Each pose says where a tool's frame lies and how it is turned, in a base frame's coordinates. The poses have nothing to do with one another.
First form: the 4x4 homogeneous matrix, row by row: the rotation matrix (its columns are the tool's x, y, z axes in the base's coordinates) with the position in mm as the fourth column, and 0 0 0 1 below. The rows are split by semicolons.
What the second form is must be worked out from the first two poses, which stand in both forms.
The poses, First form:
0.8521, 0.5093, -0.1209, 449.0; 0.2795, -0.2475, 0.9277, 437.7; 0.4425, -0.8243, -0.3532, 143.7; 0, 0, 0, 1
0.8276, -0.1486, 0.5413, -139.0; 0.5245, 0.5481, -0.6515, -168.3; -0.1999, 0.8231, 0.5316, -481.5; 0, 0, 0, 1
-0.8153, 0.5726, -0.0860, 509.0; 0.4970, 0.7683, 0.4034, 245.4; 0.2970, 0.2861, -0.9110, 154.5; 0, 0, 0, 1
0.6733, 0.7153, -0.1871, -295.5; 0.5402, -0.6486, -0.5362, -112.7; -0.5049, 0.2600, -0.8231, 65.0; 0, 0, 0, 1
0.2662, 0.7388, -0.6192, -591.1; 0.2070, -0.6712, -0.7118, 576.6; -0.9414, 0.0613, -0.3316, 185.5; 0, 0, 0, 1
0.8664, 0.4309, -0.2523, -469.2; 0.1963, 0.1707, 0.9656, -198.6; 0.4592, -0.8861, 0.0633, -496.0; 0, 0, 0, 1
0.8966, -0.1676, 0.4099, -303.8; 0.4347, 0.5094, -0.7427, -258.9; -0.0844, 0.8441, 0.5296, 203.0; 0, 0, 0, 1
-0.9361, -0.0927, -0.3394, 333.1; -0.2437, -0.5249, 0.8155, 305.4; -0.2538, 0.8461, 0.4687, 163.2; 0, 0, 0, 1
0.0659, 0.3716, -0.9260, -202.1; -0.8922, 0.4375, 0.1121, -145.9; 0.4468, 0.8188, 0.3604, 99.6; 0, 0, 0, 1
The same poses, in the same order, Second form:
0.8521, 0.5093, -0.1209, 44.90; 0.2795, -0.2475, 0.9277, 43.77; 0.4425, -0.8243, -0.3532, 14.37; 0, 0, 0, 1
0.8276, -0.1486, 0.5413, -13.90; 0.5245, 0.5481, -0.6515, -16.83; -0.1999, 0.8231, 0.5316, -48.15; 0, 0, 0, 1
-0.8153, 0.5726, -0.0860, 50.90; 0.4970, 0.7683, 0.4034, 24.54; 0.2970, 0.2861, -0.9110, 15.45; 0, 0, 0, 1
0.6733, 0.7153, -0.1871, -29.55; 0.5402, -0.6486, -0.5362, -11.27; -0.5049, 0.2600, -0.8231, 6.50; 0, 0, 0, 1
0.2662, 0.7388, -0.6192, -59.11; 0.2070, -0.6712, -0.7118, 57.66; -0.9414, 0.0613, -0.3316, 18.55; 0, 0, 0, 1
0.8664, 0.4309, -0.2523, -46.92; 0.1963, 0.1707, 0.9656, -19.86; 0.4592, -0.8861, 0.0633, -49.60; 0, 0, 0, 1
0.8966, -0.1676, 0.4099, -30.38; 0.4347, 0.5094, -0.7427, -25.89; -0.0844, 0.8441, 0.5296, 20.30; 0, 0, 0, 1
-0.9361, -0.0927, -0.3394, 33.31; -0.2437, -0.5249, 0.8155, 30.54; -0.2538, 0.8461, 0.4687, 16.32; 0, 0, 0, 1
0.0659, 0.3716, -0.9260, -20.21; -0.8922, 0.4375, 0.1121, -14.59; 0.4468, 0.8188, 0.3604, 9.96; 0, 0, 0, 1

